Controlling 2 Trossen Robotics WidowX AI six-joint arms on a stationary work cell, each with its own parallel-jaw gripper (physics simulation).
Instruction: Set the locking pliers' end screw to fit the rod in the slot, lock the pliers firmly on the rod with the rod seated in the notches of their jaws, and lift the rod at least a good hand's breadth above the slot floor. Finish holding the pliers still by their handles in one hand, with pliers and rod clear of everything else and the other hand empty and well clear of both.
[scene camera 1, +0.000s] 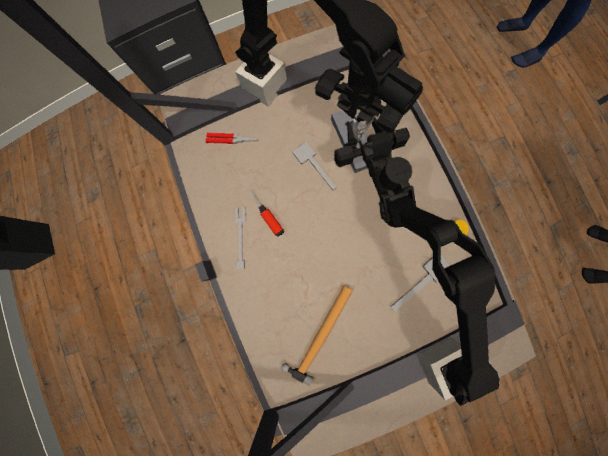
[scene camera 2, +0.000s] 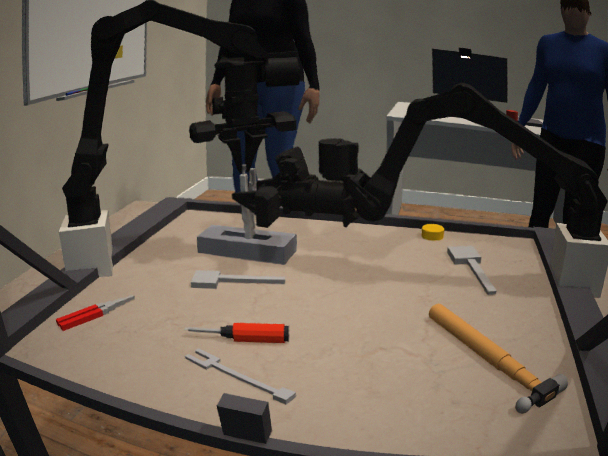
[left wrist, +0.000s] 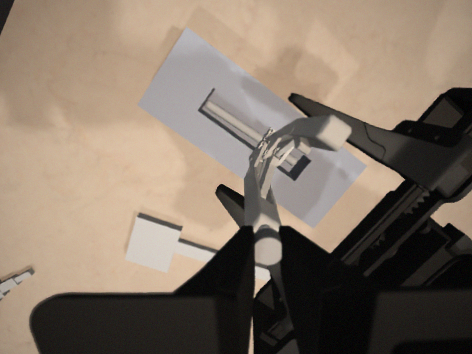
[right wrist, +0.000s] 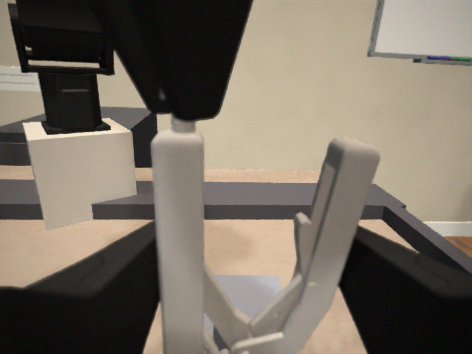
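Seen in the pictures: left gripper, fingertip midpoint: (scene camera 1: 356, 118) (scene camera 2: 243, 171) (left wrist: 265, 236) (right wrist: 182, 116); right gripper, fingertip midpoint: (scene camera 1: 358, 118) (scene camera 2: 239, 190) (left wrist: 252, 144) (right wrist: 249, 227); left arm's base at its link origin: (scene camera 1: 259, 66) (scene camera 2: 84, 220) (right wrist: 76, 127); right arm's base at its link origin: (scene camera 1: 456, 373) (scene camera 2: 583, 233).
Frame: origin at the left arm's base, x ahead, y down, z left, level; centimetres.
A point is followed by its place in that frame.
Note:
The grey locking pliers (scene camera 2: 244, 192) (left wrist: 261, 207) {z -1.4, x 32.2, y -5.1 cm} (right wrist: 178, 215) {z -2.5, x 32.8, y -3.8 cm} stand upright, jaws down, over the slot of the grey block (scene camera 2: 210, 244) {z 0.5, x 25.8, y 7.9 cm} (left wrist: 172, 82) {z 3.9, x 26.1, y 6.6 cm} (right wrist: 250, 290) {z 5.3, x 27.2, y 6.6 cm}, handles spread. The rod (left wrist: 225, 117) {z 1.2, x 30.1, y 8.6 cm} lies in the slot and passes under the jaws; whether it sits in their notches is hidden. My left gripper (scene camera 2: 245, 169) {z -2.2, x 32.4, y -6.3 cm} (left wrist: 265, 236) {z -2.2, x 32.4, y -6.3 cm} (right wrist: 182, 116) {z -2.2, x 32.4, y -6.3 cm} points down from above and is shut on the end screw (left wrist: 268, 248) {z -2.0, x 32.3, y -7.6 cm} (right wrist: 183, 125) {z -2.3, x 32.6, y -6.1 cm} at the top of one handle. My right gripper (left wrist: 252, 144) {z 0.8, x 31.9, y -2.0 cm} (right wrist: 249, 227) {z 0.8, x 31.9, y -2.0 cm} is open, level, with its fingers on either side of the two handles, not gripping.
A grey flat-headed tool (scene camera 1: 305, 153) {z -11.4, x 23.7, y 8.9 cm} (scene camera 2: 205, 279) {z -12.6, x 23.0, y 8.9 cm} (left wrist: 153, 243) {z -11.2, x 23.3, y 8.9 cm} lies near the block. Red-handled pliers (scene camera 1: 220, 138) {z -21.9, x 0.2, y 9.0 cm} (scene camera 2: 80, 317) {z -22.5, x -0.2, y 9.0 cm}, a screwdriver (scene camera 1: 271, 221) {z -32.7, x 28.0, y 7.3 cm} (scene camera 2: 259, 332) {z -33.8, x 27.8, y 7.9 cm}, a fork-ended tool (scene camera 1: 241, 240) {z -41.7, x 23.8, y 9.5 cm} (scene camera 2: 245, 376) {z -42.0, x 23.9, y 9.4 cm}, a hammer (scene camera 1: 325, 330) {z -47.5, x 56.2, y 7.6 cm} (scene camera 2: 470, 337) {z -45.6, x 54.9, y 8.0 cm} and a yellow disc (scene camera 1: 461, 227) {z -3.4, x 71.5, y 8.1 cm} (scene camera 2: 432, 232) {z -5.8, x 70.1, y 8.2 cm} lie farther off.

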